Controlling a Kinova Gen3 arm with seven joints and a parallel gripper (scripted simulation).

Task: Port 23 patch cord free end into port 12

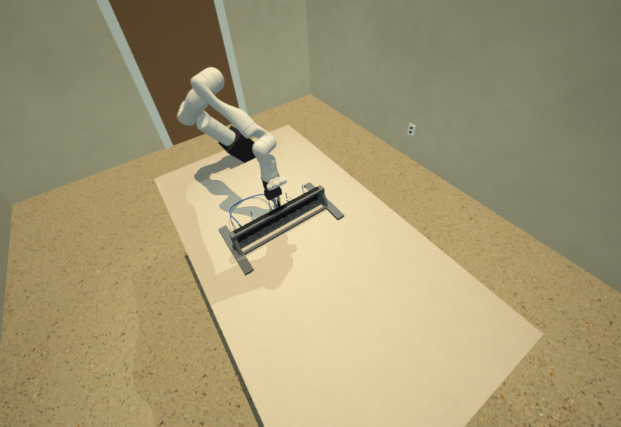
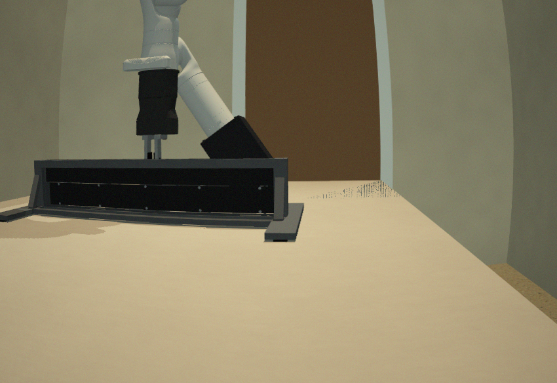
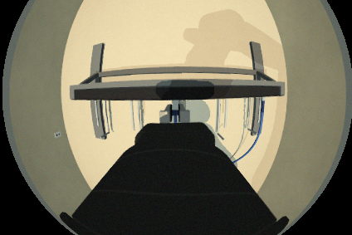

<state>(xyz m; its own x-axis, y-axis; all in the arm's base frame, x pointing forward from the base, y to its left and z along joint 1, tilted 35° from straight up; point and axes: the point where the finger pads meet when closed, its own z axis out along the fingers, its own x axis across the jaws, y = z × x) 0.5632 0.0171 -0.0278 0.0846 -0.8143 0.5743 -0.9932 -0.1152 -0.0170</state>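
My gripper is now 10 mm short of the plug and 10 mm above it.
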